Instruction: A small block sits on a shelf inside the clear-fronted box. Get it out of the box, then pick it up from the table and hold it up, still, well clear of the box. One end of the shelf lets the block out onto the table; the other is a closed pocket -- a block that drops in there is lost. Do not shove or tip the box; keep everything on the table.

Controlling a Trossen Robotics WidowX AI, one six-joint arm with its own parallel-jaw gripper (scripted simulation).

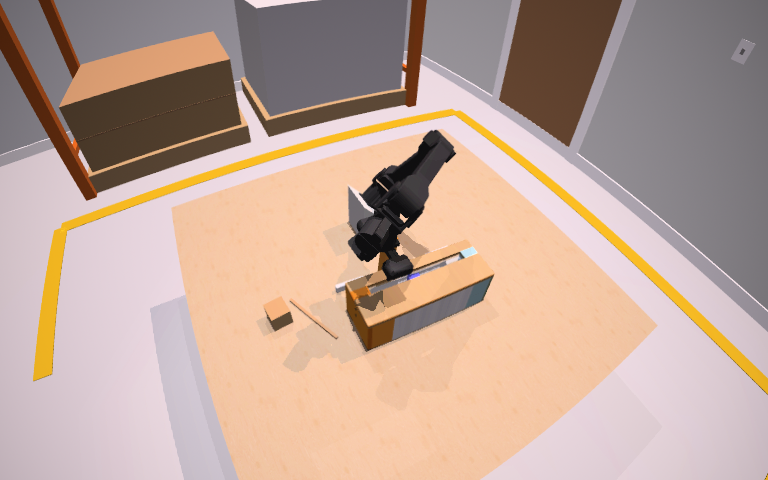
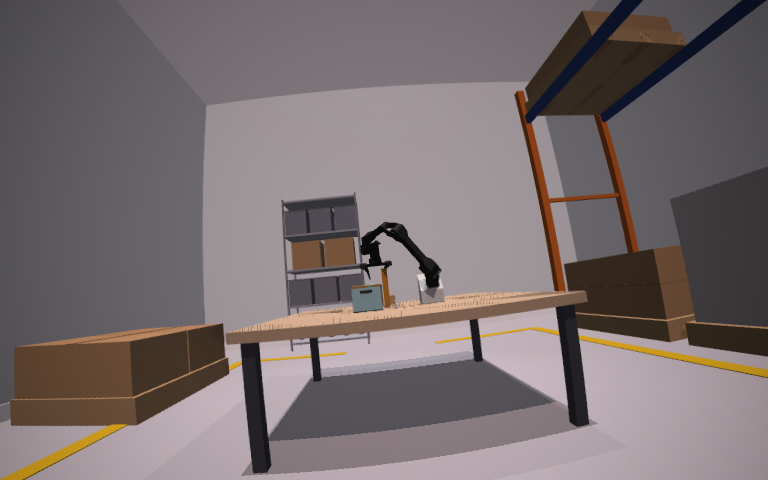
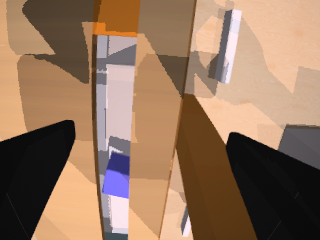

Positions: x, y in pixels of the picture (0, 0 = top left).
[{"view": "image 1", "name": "my gripper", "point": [381, 268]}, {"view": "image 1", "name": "clear-fronted box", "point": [452, 278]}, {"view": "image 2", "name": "clear-fronted box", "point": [368, 297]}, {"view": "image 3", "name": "my gripper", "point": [152, 134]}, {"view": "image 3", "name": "blue block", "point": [116, 183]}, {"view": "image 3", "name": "clear-fronted box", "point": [121, 78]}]
